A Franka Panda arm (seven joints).
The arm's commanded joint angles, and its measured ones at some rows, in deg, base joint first. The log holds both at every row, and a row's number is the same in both.
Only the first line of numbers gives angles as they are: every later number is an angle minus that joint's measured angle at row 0.
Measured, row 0: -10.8, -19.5, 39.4, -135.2, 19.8, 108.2, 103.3
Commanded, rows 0 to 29: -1.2, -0.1, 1.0, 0.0, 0.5, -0.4, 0.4; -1.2, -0.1, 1.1, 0.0, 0.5, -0.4, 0.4; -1.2, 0.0, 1.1, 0.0, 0.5, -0.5, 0.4; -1.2, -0.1, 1.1, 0.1, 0.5, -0.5, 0.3; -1.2, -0.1, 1.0, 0.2, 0.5, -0.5, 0.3; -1.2, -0.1, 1.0, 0.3, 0.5, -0.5, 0.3; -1.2, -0.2, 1.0, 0.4, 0.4, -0.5, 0.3; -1.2, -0.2, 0.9, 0.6, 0.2, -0.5, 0.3; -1.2, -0.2, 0.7, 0.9, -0.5, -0.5, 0.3; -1.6, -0.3, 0.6, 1.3, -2.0, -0.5, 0.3; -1.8, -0.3, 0.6, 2.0, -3.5, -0.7, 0.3; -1.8, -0.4, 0.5, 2.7, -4.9, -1.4, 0.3; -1.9, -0.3, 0.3, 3.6, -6.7, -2.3, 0.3; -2.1, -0.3, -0.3, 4.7, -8.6, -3.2, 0.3; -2.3, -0.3, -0.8, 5.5, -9.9, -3.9, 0.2; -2.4, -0.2, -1.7, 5.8, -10.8, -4.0, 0.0; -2.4, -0.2, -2.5, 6.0, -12.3, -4.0, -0.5; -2.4, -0.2, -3.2, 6.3, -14.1, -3.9, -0.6; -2.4, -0.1, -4.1, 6.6, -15.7, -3.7, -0.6; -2.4, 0.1, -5.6, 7.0, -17.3, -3.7, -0.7; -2.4, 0.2, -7.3, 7.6, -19.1, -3.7, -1.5; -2.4, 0.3, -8.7, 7.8, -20.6, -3.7, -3.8; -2.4, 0.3, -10.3, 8.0, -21.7, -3.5, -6.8; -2.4, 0.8, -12.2, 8.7, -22.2, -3.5, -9.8; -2.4, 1.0, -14.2, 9.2, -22.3, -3.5, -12.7; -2.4, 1.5, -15.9, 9.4, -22.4, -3.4, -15.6; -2.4, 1.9, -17.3, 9.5, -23.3, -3.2, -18.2; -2.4, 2.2, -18.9, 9.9, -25.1, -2.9, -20.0; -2.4, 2.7, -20.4, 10.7, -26.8, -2.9, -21.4; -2.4, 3.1, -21.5, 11.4, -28.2, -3.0, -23.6
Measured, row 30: -2.4, 1.1, -18.6, 8.5, -24.1, -2.3, -18.5
